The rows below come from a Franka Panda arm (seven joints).
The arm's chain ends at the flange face. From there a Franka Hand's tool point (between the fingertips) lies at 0.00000 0.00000 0.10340 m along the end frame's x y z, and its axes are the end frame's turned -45 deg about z.
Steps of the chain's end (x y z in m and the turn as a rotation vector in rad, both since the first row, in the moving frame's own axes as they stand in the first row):
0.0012 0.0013 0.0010 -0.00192 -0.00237 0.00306
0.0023 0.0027 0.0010 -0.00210 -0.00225 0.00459
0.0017 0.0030 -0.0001 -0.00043 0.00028 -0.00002
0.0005 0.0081 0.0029 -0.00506 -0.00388 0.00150
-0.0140 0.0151 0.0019 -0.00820 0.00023 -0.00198
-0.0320 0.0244 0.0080 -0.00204 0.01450 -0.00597
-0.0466 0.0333 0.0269 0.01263 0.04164 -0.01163
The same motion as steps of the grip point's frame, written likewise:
-0.0004 0.0017 0.0010 0.00032 -0.00303 0.00306
-0.0006 0.0035 0.0010 0.00011 -0.00308 0.00459
-0.0009 0.0034 -0.0001 -0.00050 -0.00011 -0.00002
-0.0060 0.0062 0.0029 -0.00083 -0.00632 0.00150
-0.0212 0.0014 0.0019 -0.00596 -0.00564 -0.00198
-0.0390 -0.0042 0.0080 -0.01170 0.00881 -0.00597
-0.0525 -0.0073 0.0268 -0.02051 0.03837 -0.01163

